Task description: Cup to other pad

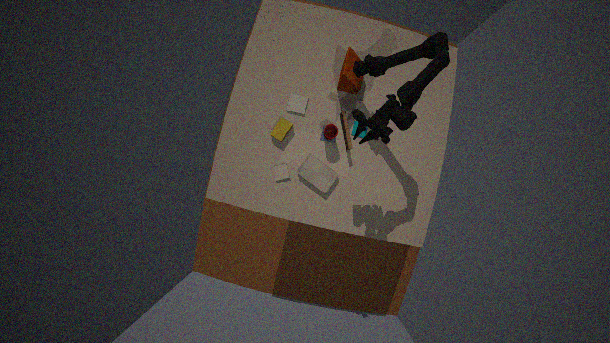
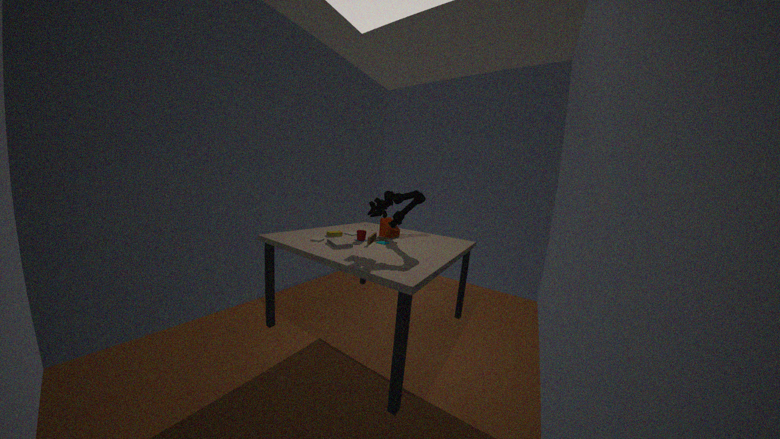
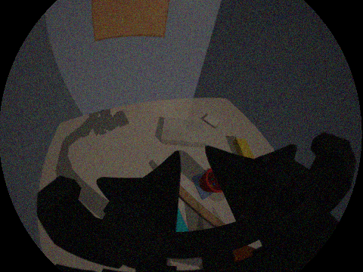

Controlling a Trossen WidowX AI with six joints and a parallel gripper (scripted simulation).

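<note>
Now: gripper tip 170 mm above the red cup, 100 mm to the left of it and 50 mm past it. Also, from my gripper tip: teal pad (220 mm below, 120 mm behind, 60 mm to the left); wooden bar (190 mm below, 90 mm behind, 20 mm to the right); large white block (200 mm below, 170 mm ahead, 110 mm to the right).
</note>
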